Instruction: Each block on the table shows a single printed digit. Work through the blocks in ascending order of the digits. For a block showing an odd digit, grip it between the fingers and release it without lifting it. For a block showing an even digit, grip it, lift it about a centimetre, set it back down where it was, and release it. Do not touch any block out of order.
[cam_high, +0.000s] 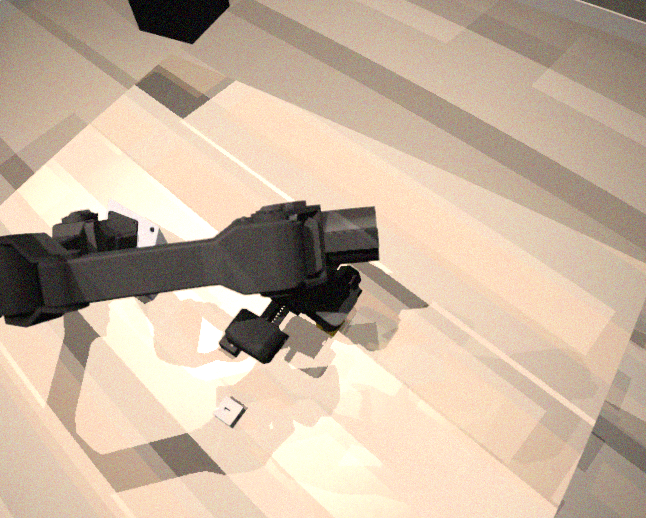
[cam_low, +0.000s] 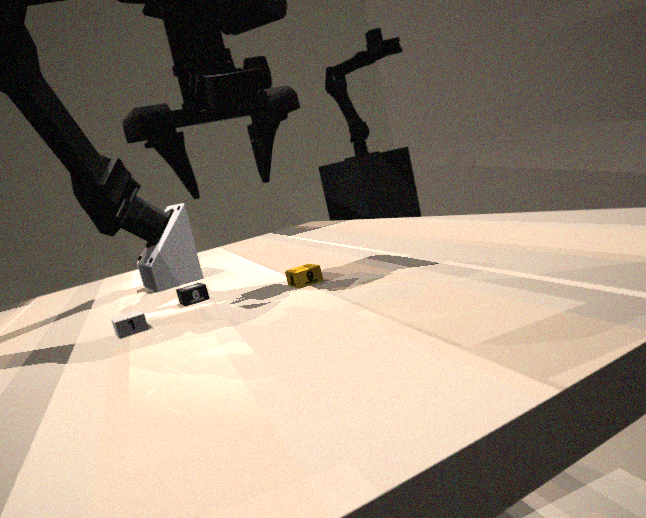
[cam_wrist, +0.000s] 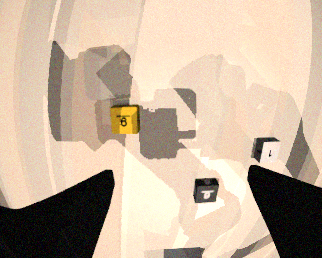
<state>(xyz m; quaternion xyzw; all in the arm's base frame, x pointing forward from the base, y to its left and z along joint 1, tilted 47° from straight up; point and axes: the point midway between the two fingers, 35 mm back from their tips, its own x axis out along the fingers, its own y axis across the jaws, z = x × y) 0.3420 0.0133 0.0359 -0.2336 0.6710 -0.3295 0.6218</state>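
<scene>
My gripper tip is now 140 mm to the left of the white block, 120 mm above it and 50 mm past it. From my gripper tip the other things lie so: dark block: 120 mm below, 110 mm behind, 40 mm to the right; yellow block: 120 mm below, 60 mm to the left, 10 mm ahead.
</scene>
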